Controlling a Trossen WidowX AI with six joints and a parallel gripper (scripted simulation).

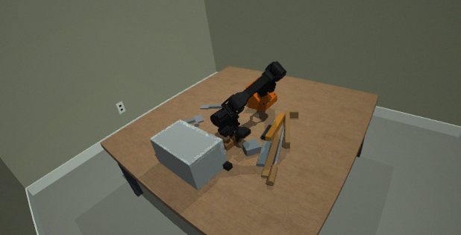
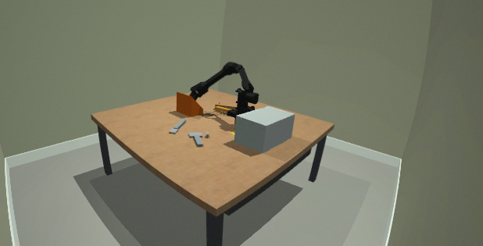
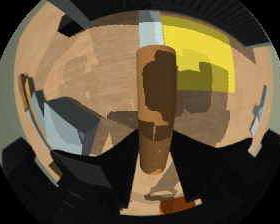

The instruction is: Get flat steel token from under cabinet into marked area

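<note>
Right now my gripper tip is 1 cm past the grey block, 11 cm to the right of it and 1 cm below it. Also, from my gripper tip: wooden stick: 4 cm behind, 21 cm to the left; orange bar: 21 cm behind, 10 cm to the left, 1 cm above; grey t-piece: 2 cm ahead, 35 cm to the right.
</note>
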